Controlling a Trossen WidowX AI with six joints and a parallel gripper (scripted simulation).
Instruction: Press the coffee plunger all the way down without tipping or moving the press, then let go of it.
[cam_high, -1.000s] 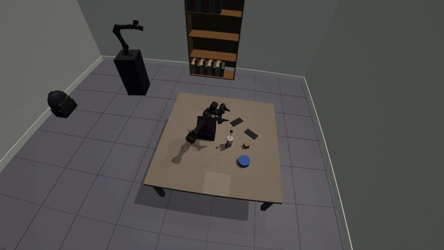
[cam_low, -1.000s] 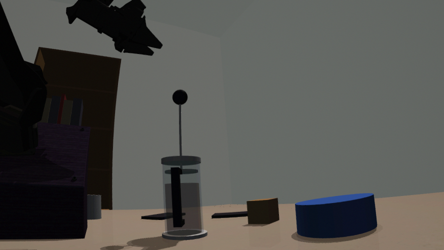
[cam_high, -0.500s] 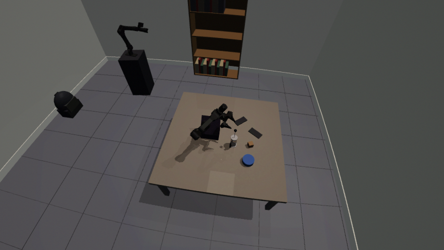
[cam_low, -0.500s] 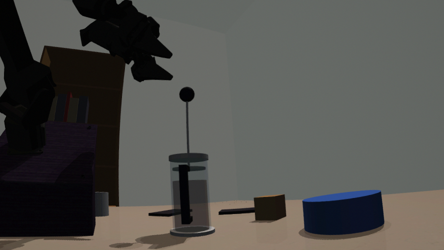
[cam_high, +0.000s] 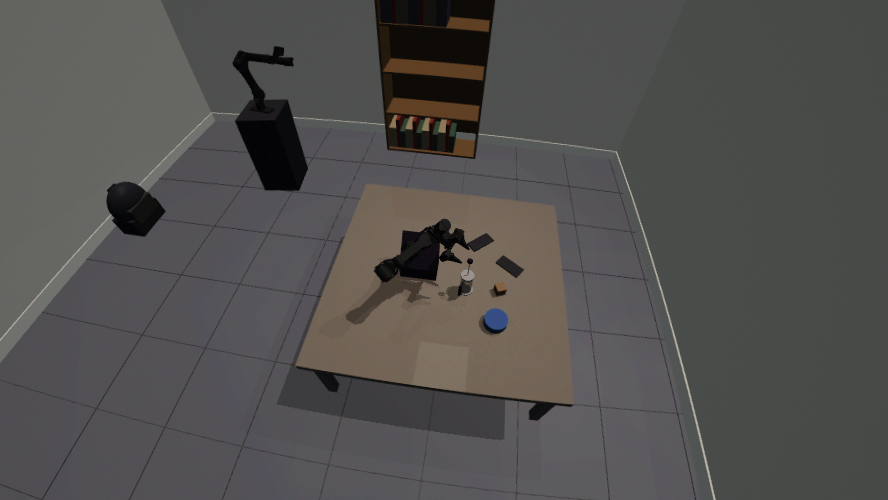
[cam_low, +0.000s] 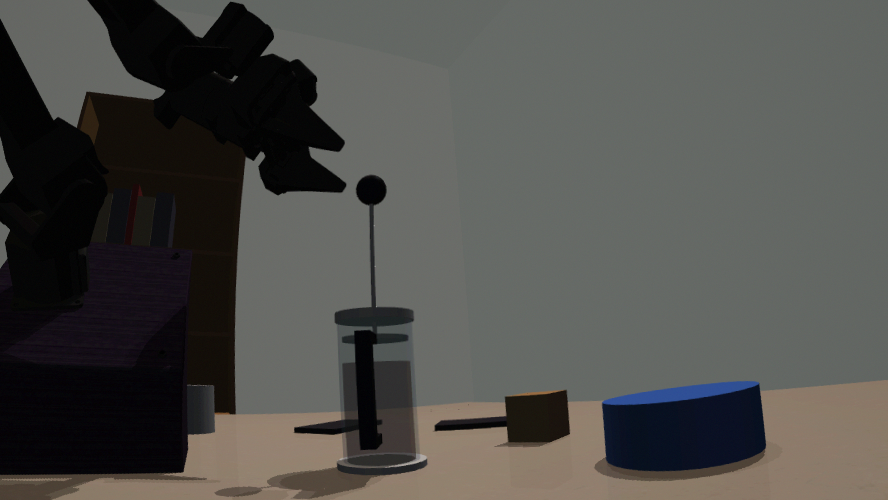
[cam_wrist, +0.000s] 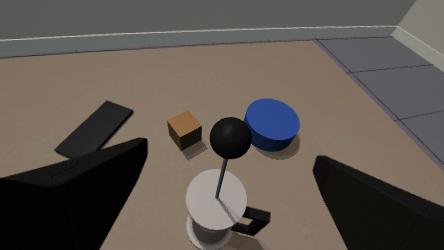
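Now: gripper tip 150 mm above the glass french press, 30 mm to the left of it and 10 mm short of it. Also, from my gripper tip: orange cube 250 mm below, 210 mm ahead, 30 mm to the right.
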